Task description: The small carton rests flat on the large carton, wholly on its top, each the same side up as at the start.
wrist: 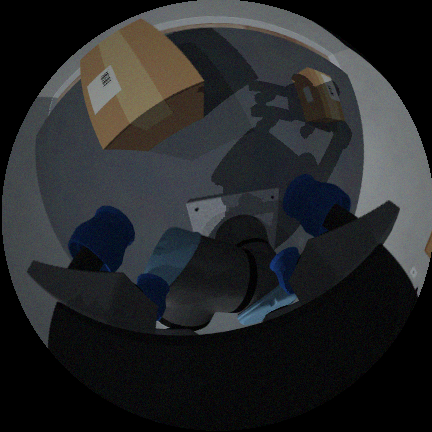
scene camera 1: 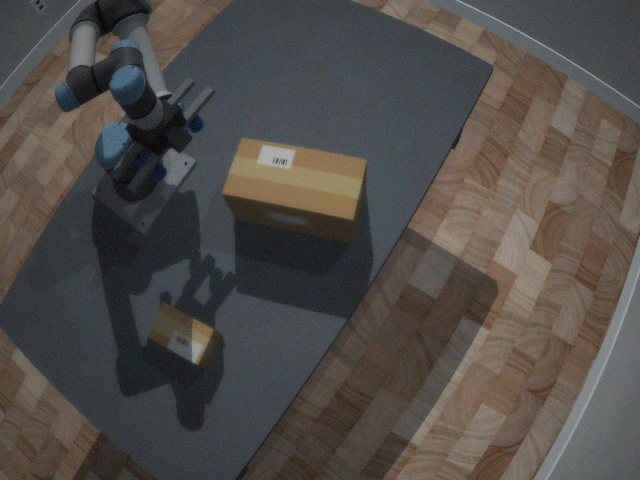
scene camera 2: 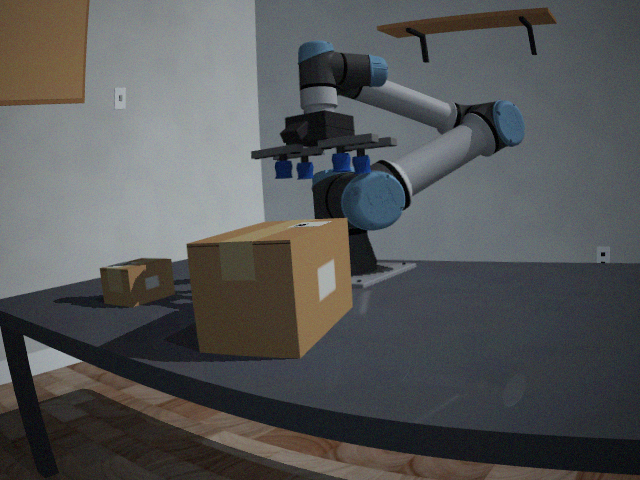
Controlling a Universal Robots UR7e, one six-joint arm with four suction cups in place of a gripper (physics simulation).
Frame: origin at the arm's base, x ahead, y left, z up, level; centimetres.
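Where they show: hand at its tool point: (wrist: 214, 251) (scene camera 2: 322, 175); arm's base at its link origin: (wrist: 240, 237).
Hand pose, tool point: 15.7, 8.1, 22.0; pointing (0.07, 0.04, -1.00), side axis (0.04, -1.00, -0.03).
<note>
Each offset is from my tool point to the centre of the thing, as dx, dy, dz. Level surfaces: height alone.
The large carton {+27.4, +12.0, -15.2} (scene camera 1: 294, 183) (scene camera 2: 245, 304) (wrist: 142, 75) stands on the table, with tape and a white label on its top. The small carton {+26.2, -32.2, -19.0} (scene camera 1: 173, 325) (scene camera 2: 155, 284) (wrist: 320, 102) sits apart from it on the table, with a white label on its top and partly in shadow. It is beyond the large carton in the scene camera 2 view. My gripper (scene camera 1: 168, 140) (scene camera 2: 323, 166) (wrist: 215, 250) has four blue suction cups pointing down. It hangs in the air near the arm's base, higher than both cartons and touching neither. Nothing is on the cups, so it is open.
The dark table {dz -22.9} (scene camera 1: 330, 77) (scene camera 2: 465, 335) (wrist: 160, 185) carries both cartons. The arm's base plate (scene camera 1: 181, 167) (scene camera 2: 395, 271) (wrist: 202, 212) is fixed to it. A wall shelf (scene camera 2: 465, 21) is high behind the arm. A brown board (scene camera 2: 41, 51) hangs on the left wall.
</note>
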